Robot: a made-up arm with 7 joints.
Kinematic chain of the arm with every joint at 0, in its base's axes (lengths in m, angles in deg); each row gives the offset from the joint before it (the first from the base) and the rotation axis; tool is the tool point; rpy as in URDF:
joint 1: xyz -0.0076 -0.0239 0.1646 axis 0 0.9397 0.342
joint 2: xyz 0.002 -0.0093 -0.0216 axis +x
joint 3: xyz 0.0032 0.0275 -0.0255 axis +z
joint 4: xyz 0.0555 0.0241 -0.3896 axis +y
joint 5: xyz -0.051 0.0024 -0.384 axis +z
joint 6: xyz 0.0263 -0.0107 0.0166 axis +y
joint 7: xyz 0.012 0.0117 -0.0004 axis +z
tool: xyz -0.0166 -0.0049 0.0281 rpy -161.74 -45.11 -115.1
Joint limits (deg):
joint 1: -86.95..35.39
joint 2: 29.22..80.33
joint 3: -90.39..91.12
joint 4: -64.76..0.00
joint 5: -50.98..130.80
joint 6: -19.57..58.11
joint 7: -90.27..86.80
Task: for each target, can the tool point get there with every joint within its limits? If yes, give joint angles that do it. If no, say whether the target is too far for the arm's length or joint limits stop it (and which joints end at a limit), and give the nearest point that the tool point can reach.
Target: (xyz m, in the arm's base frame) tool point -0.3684 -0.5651 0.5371
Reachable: no: joint limits stop it (at a limit: joint 1, joint 2, joint 4, joint 7) | nearest point 0.6085 -0.2225 0.4101 | short by 1.043 m
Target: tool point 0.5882 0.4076 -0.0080
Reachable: yes | joints -44.78 35.38 27.14 -40.45 30.93 2.13 -51.29
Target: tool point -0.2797 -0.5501 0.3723
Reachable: no: joint limits stop it (at a limit: joint 1, joint 2, joint 3, joint 4, joint 7) | nearest point -0.3752 -0.1014 -0.4127 | short by 0.909 m
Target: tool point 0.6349 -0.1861 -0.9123
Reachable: no: too far | nearest point 0.4018 -0.0076 -0.4780 | short by 0.524 m
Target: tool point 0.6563 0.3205 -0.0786
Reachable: yes | joints -53.41 43.04 -68.54 -16.98 105.45 44.52 47.69
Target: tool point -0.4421 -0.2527 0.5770
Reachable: no: joint limits stop it (at a limit: joint 1, joint 2, joint 4, joint 7) | nearest point 0.0672 0.4426 0.6537 | short by 0.865 m
